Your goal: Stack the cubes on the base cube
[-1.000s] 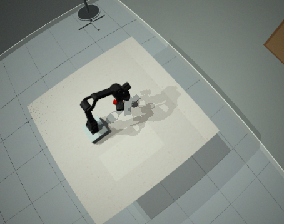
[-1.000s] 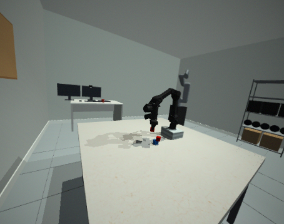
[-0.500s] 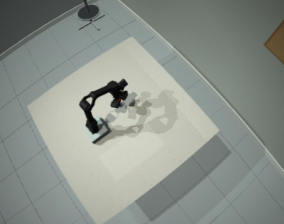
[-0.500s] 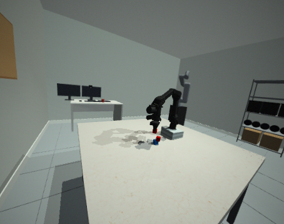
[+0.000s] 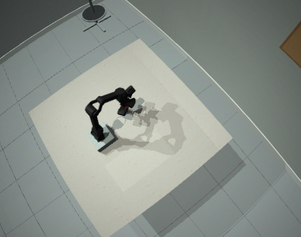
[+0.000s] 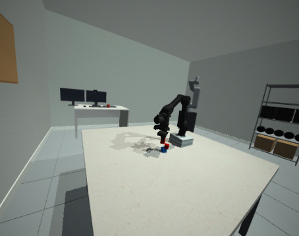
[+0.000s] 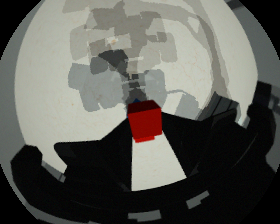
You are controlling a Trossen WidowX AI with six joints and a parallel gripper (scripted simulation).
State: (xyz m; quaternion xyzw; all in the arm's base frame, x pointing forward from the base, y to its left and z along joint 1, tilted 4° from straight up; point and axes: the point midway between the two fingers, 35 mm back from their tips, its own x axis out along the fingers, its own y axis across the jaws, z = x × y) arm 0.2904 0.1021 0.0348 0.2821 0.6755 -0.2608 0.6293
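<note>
Right now the blue base cube is 7 cm below my gripper tip, 2 cm to the left of it and 1 cm behind it. Also, from my gripper tip: red cube right at my gripper tip.
</note>
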